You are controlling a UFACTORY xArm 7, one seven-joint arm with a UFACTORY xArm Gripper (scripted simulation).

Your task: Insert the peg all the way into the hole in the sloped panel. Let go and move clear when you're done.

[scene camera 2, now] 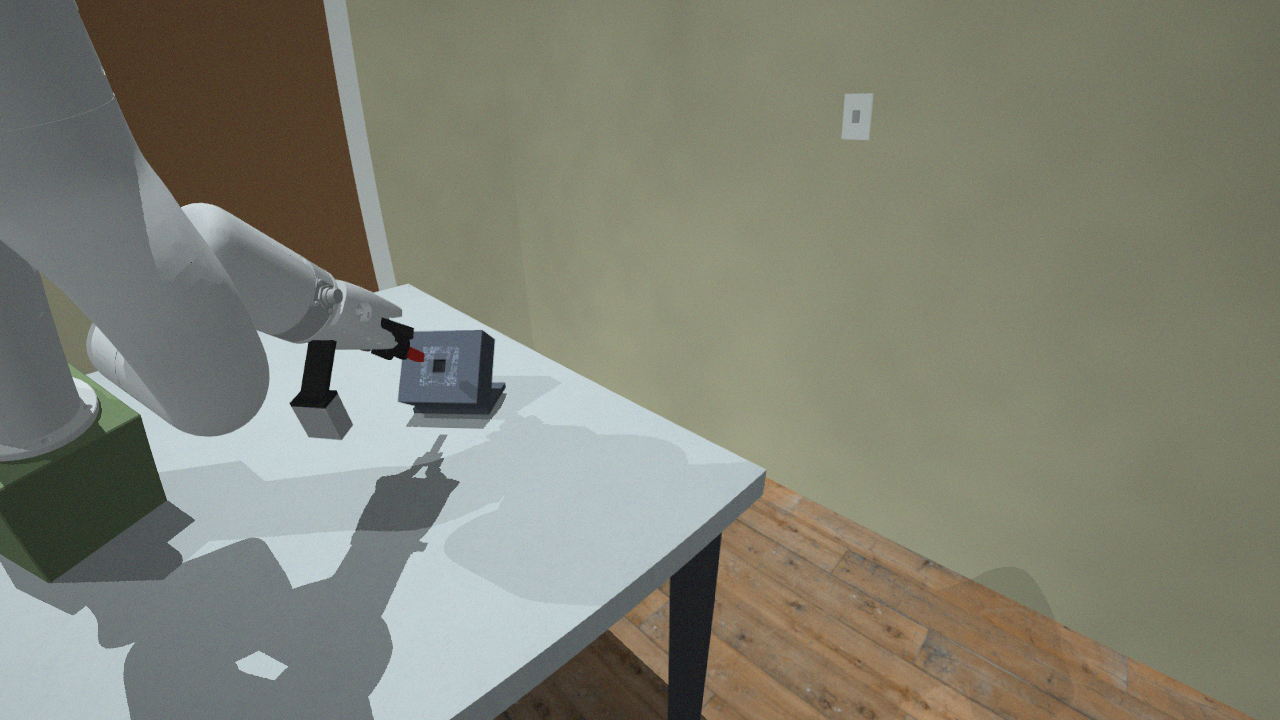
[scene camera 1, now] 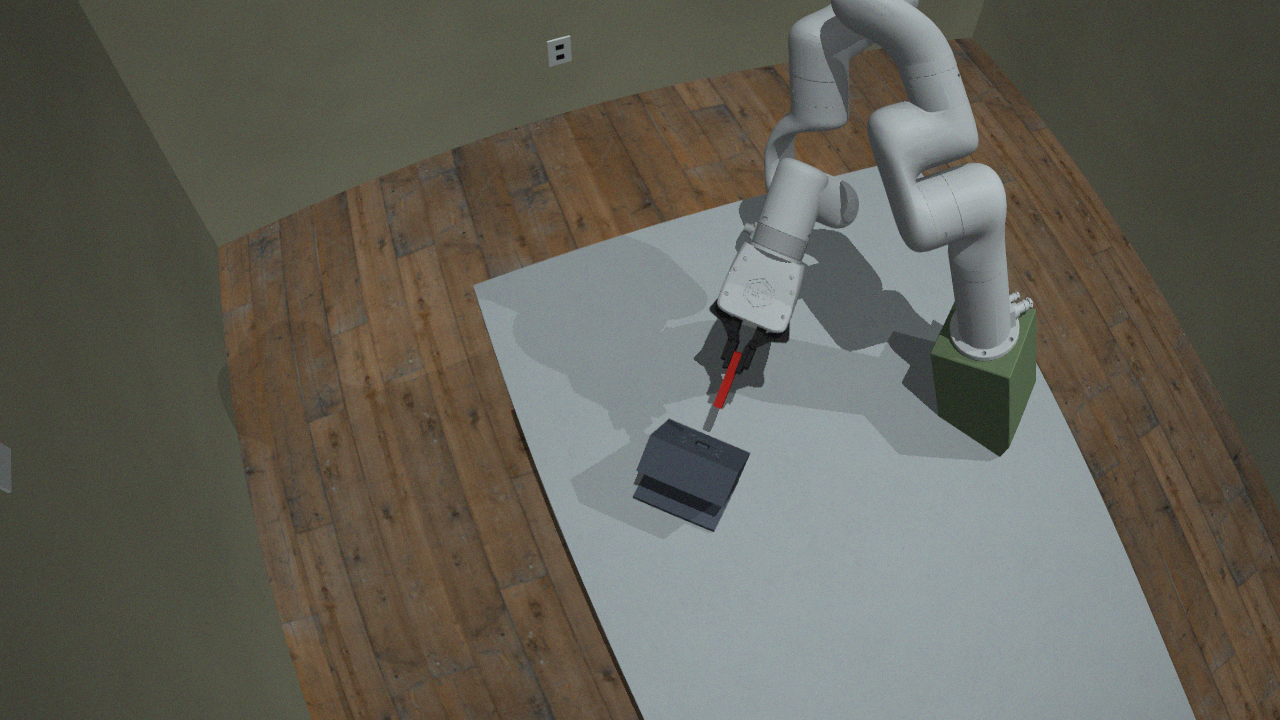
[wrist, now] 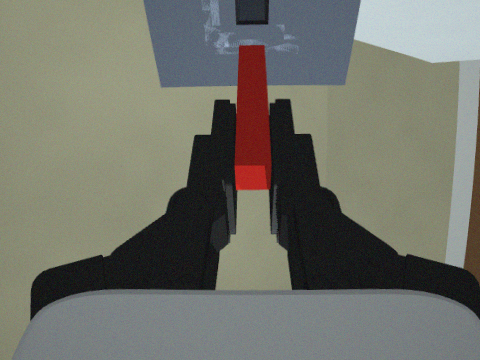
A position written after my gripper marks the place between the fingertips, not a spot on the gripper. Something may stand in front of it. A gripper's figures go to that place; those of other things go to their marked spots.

My gripper [wrist: 252,129]: 14 cm from the lens. A red peg [wrist: 252,146] is 12 cm from the lens.
